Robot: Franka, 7 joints.
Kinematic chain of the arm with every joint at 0, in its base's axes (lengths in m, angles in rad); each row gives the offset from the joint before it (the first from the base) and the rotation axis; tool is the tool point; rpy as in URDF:
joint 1: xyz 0 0 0.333 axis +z
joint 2: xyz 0 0 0 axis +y
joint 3: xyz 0 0 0.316 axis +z
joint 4: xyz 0.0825 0 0 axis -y
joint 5: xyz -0.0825 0 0.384 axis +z
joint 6: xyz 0 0 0 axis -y
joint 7: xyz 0.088 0 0 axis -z
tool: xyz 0 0 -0.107 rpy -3.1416 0 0
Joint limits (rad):
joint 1: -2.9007..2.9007
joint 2: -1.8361..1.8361
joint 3: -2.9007..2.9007
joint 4: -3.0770..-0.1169
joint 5: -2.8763..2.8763
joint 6: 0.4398..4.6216
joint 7: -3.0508..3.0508
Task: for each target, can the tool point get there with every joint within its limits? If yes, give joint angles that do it. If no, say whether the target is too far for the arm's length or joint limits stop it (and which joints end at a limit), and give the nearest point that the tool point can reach.
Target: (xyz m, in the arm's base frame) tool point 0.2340 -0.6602 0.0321
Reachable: yes | joints -1.1012 1.1197 -0.2011 -1.4171 2.1493 2.2243 1.8119
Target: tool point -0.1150 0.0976 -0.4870
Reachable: no: joint limits stop it (at a limit: joint 2) | nearest point -0.1360 0.1154 -0.3503 | short by 0.139 m
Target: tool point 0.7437 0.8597 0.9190
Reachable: no: too far | nearest point 0.4989 0.5767 0.7261 | short by 0.421 m
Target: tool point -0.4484 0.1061 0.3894
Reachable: yes | joints 2.1743 -0.2877 0.7054 -2.4355 0.4358 2.2400 0.8412
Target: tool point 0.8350 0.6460 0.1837
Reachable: no: too far | nearest point 0.6718 0.5198 0.2129 | short by 0.208 m
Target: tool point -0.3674 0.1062 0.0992
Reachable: yes | joints 1.7131 0.8147 0.7374 -2.5176 -1.6235 2.9942 -1.4638
